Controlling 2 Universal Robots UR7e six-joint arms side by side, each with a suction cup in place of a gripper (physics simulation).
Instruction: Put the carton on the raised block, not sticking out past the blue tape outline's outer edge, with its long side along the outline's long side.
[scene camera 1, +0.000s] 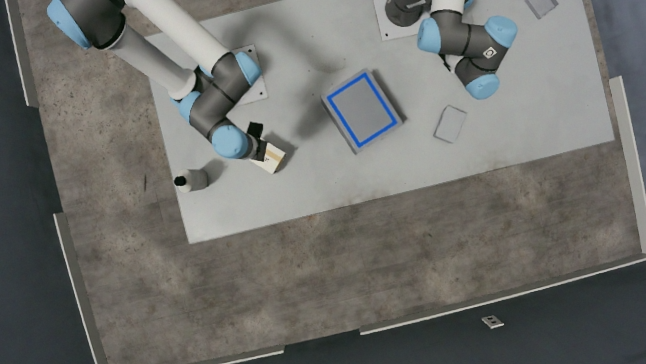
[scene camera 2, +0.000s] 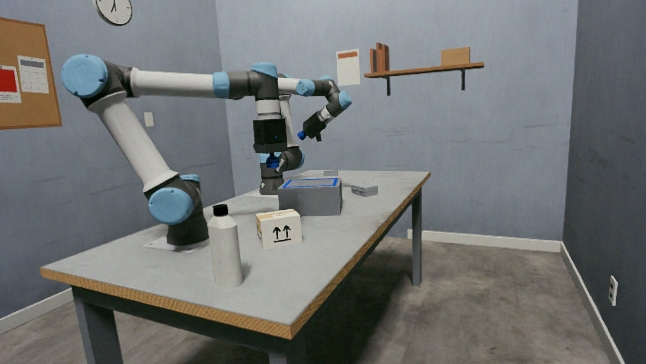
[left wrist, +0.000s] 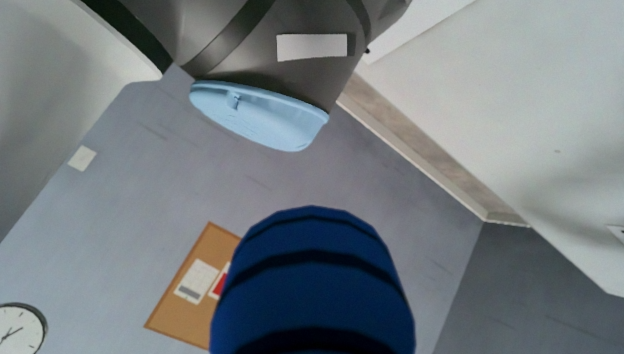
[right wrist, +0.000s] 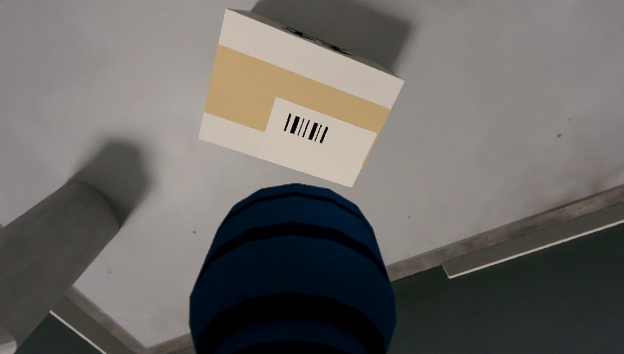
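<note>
The white carton (scene camera 1: 272, 159) (scene camera 2: 281, 232) (right wrist: 240, 85) with tan tape and a barcode label stands on the table, apart from the block. In scene camera 1 the right wrist partly covers it. The grey raised block (scene camera 1: 362, 110) (scene camera 2: 310, 202) stands mid-table, its top bare, bearing the blue tape outline (scene camera 1: 343, 122) (scene camera 2: 310, 187). My right gripper (scene camera 2: 272, 161) (right wrist: 294, 260), a blue suction cup, points down above the carton with a clear gap; it is open, holding nothing. My left gripper (scene camera 2: 301, 135) (left wrist: 312, 280) is open and empty, tilted high in the air beyond the block.
A bottle with a black cap (scene camera 1: 196, 180) (scene camera 2: 226, 255) (right wrist: 55, 245) stands near the carton. A flat grey box (scene camera 1: 451, 124) (scene camera 2: 365, 190) lies beyond the block. Another grey item (scene camera 1: 541, 6) (scene camera 2: 330, 173) lies at the table's far end.
</note>
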